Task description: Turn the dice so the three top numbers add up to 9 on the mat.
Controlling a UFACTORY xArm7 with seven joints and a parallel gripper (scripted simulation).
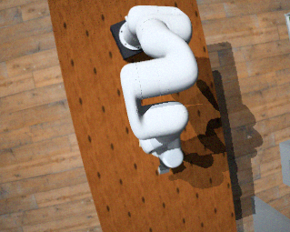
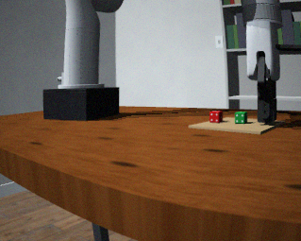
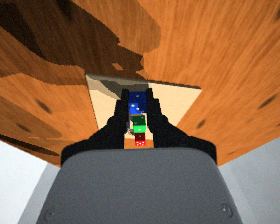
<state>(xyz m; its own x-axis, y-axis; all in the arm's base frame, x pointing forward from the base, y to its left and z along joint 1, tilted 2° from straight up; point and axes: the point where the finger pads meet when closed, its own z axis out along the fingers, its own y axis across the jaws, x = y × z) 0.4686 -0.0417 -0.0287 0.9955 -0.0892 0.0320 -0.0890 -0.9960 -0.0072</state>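
Right now the blue die is 1 cm below my hand. The rest, counted from my hand: red die (10 cm behind, 1 cm to the left, 2 cm below); tan mat (5 cm behind, 3 cm below); green die (5 cm behind, 2 cm below).
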